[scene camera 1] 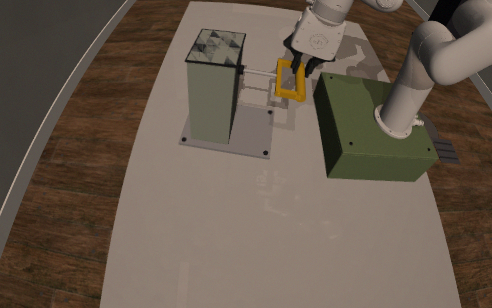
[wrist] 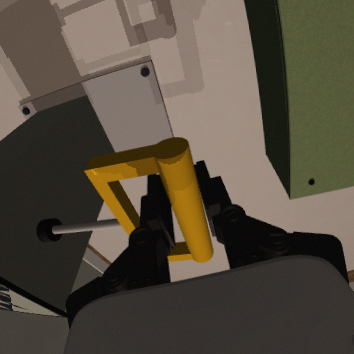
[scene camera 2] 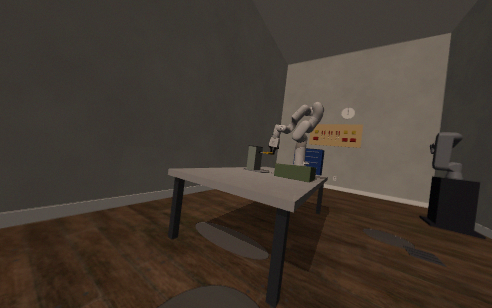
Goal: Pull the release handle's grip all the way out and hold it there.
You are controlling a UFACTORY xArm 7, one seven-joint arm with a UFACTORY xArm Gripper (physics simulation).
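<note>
The release handle's yellow grip (scene camera 1: 301, 84) (scene camera 2: 267, 153) (wrist: 186, 205) is a frame with a thick round bar on the side away from the post. A thin metal rod (scene camera 1: 259, 73) (wrist: 85, 226) joins it to a black collar on the side of the grey-green post (scene camera 1: 211, 100) (scene camera 2: 254, 158), and a length of the rod shows between post and grip. My gripper (scene camera 1: 304, 71) (wrist: 180, 182) is shut on the round bar, one finger inside the frame and one outside. The grip is level, above the table.
The post stands on a grey base plate (scene camera 1: 254, 132) (wrist: 125, 107) on the table (scene camera 1: 225, 225) (scene camera 2: 225, 180). A green box (scene camera 1: 380, 165) (scene camera 2: 294, 172) (wrist: 322, 100) carries the arm's base, close to the right of the grip.
</note>
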